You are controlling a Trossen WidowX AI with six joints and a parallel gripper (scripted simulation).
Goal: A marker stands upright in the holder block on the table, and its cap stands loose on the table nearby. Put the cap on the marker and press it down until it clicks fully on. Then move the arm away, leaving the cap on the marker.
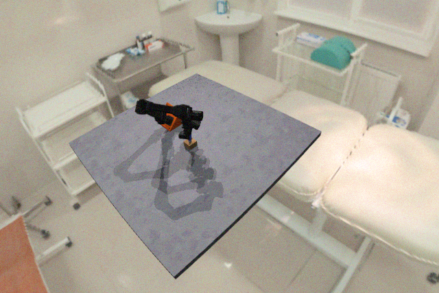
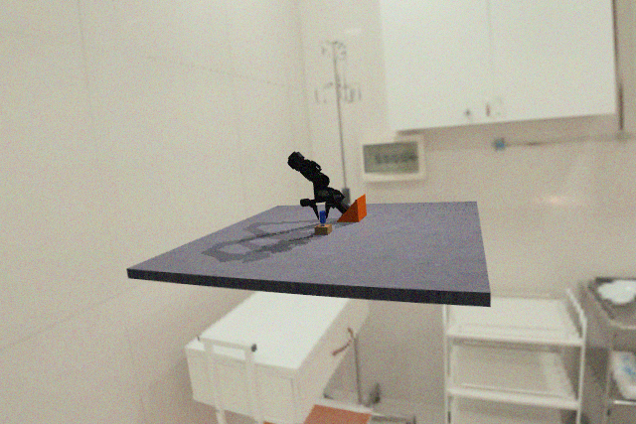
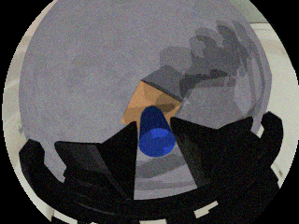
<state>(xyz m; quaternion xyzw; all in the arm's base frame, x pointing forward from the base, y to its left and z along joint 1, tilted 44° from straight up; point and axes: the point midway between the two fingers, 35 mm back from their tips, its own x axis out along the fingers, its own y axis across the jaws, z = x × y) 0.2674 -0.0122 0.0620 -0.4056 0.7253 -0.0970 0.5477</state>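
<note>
The blue cap lies 1 cm above my gripper tip. Also, from my gripper tip: holder block (5 cm below).
</note>
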